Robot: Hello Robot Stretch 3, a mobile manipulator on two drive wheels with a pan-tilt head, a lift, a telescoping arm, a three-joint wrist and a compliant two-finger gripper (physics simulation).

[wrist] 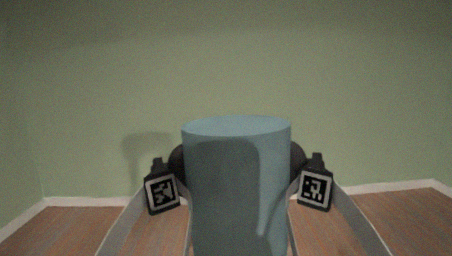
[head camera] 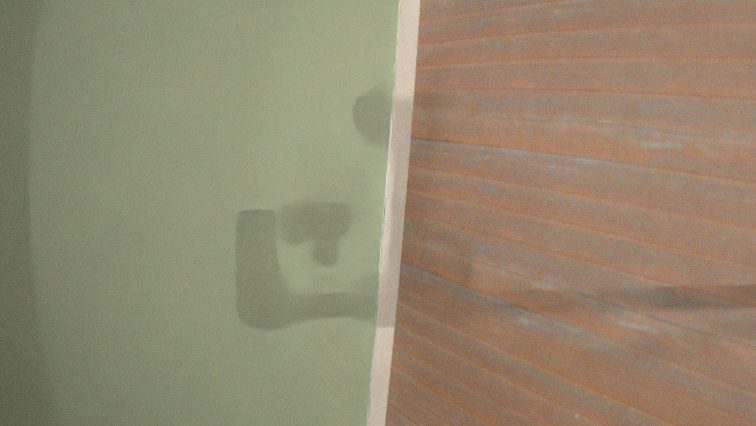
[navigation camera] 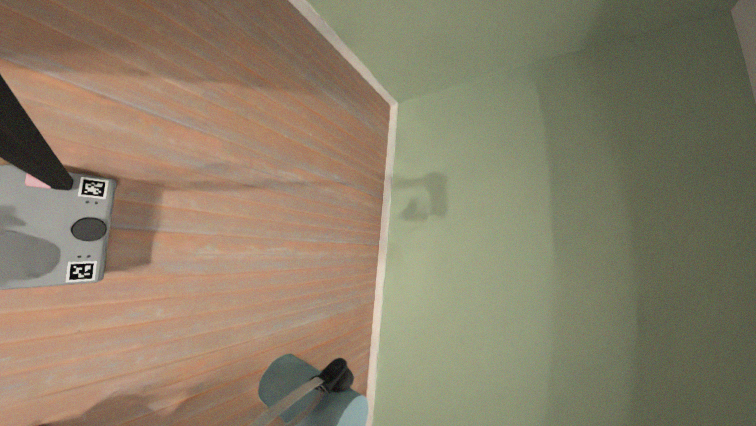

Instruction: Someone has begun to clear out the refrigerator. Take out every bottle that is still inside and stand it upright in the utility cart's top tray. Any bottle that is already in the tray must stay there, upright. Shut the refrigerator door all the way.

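A light blue cylindrical bottle [navigation camera: 288, 378] [wrist: 237, 185] stands upright between the fingertips in the wrist view and shows at the bottom of the navigation view. My gripper [wrist: 236, 160] is shut on this bottle, with one dark fingertip pad pressed at each side; its lower end is cut off by the frame. One dark fingertip also shows against the bottle in the navigation view. The refrigerator, its door, the utility cart and the other bottles do not show in these views.
A green wall [head camera: 211, 158] [navigation camera: 476, 296] [wrist: 225, 75] with a pale baseboard [head camera: 397, 158] [navigation camera: 381, 238] stands in front of the bottle, above a wooden floor [head camera: 581, 185] [navigation camera: 253, 222] [wrist: 80, 225]. The robot's grey base [navigation camera: 47, 211] and dark mast [navigation camera: 26, 132] are at the navigation view's left.
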